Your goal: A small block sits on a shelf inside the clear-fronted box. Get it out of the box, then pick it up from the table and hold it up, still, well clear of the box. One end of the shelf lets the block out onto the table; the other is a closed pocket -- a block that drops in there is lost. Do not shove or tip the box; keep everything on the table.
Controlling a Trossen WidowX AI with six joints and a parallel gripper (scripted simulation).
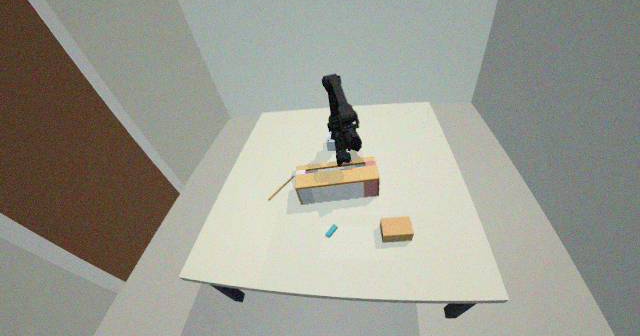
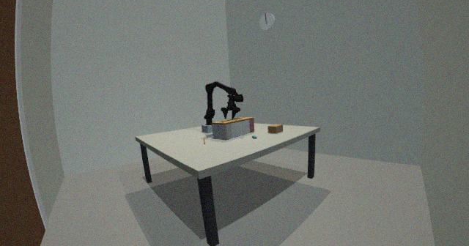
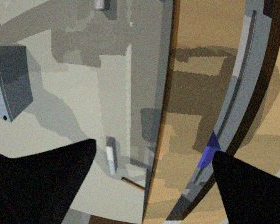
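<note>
My gripper tip is 70 mm above the clear-fronted box, 40 mm short of it and 10 mm to the left of it. Also, from my gripper tip: thin wooden stick: 310 mm to the right, 130 mm below, 90 mm ahead; orange block: 290 mm ahead, 280 mm to the left, 100 mm below; small blue block: 60 mm ahead, 50 mm below, 30 mm to the right.
</note>
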